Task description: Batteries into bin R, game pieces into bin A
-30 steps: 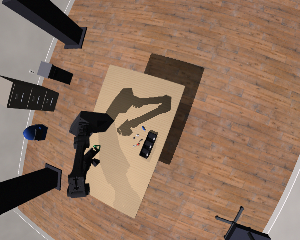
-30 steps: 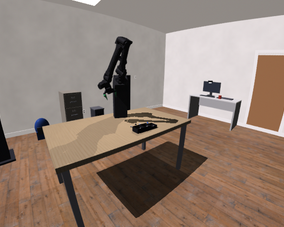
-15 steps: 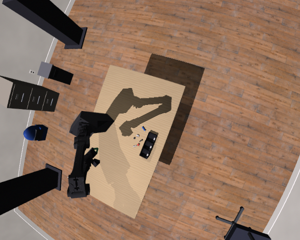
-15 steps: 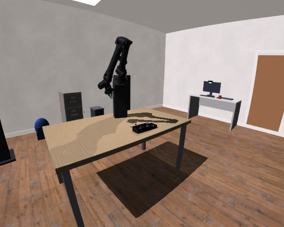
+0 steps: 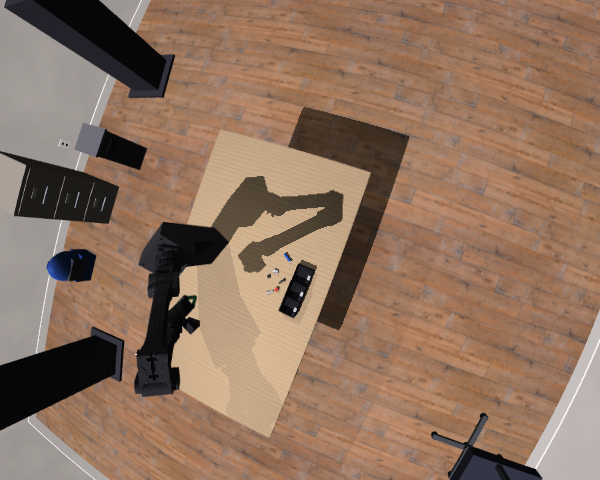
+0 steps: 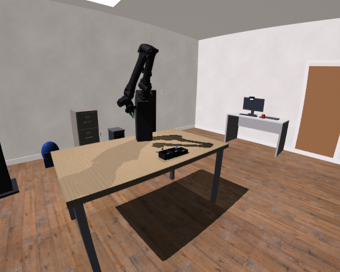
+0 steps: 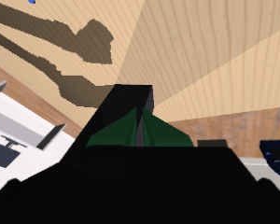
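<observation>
The black divided bin lies 400 mm ahead of my hand, 260 mm below it and 90 mm to the left of it. The rest, counted from my hand: black nut-like piece 280 mm below, 240 mm ahead, 130 mm to the left; then silver bolt 270 mm below, 260 mm ahead, 40 mm to the left; then red die 300 mm ahead, 270 mm below, 70 mm to the left.
</observation>
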